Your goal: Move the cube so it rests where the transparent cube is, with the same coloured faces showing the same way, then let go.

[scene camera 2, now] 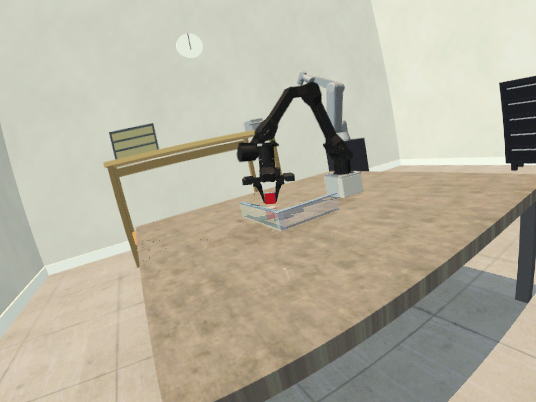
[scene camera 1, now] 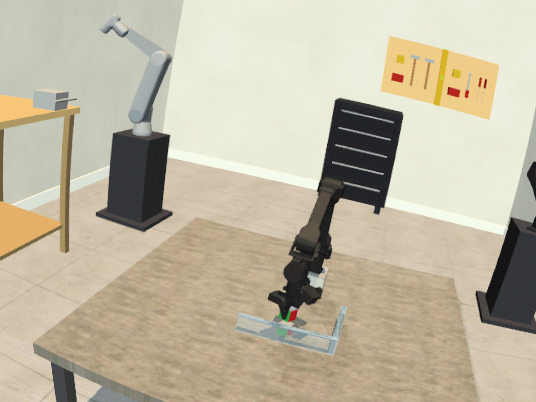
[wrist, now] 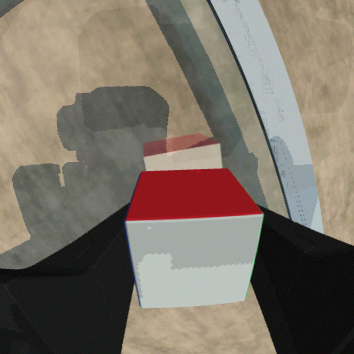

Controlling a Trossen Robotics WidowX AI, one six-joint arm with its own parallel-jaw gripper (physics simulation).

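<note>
The cube (scene camera 1: pixel 293 314) (scene camera 2: pixel 270 198) (wrist: pixel 194 240) is held above the table. My gripper (scene camera 1: pixel 288 314) (scene camera 2: pixel 270 199) (wrist: pixel 185 206) is shut on it. In the wrist view its white face is up, its red face points to the top of the view, blue edges its left side and green its right. The transparent cube (scene camera 1: pixel 285 330) (scene camera 2: pixel 271 214) (wrist: pixel 183 150) lies below, with a gap in scene camera 2. Its white top and red side match the held cube's, but its edge looks slightly turned against it. The held cube hides most of it in the wrist view.
Clear low walls (scene camera 1: pixel 312 341) (scene camera 2: pixel 310 212) (wrist: pixel 277 100) form a corner on the table (scene camera 1: pixel 165 280) (scene camera 2: pixel 350 265). One wall runs close beside the transparent cube. The arm's pale base (scene camera 2: pixel 345 185) stands behind. Shadows of the gripper fall near the transparent cube.
</note>
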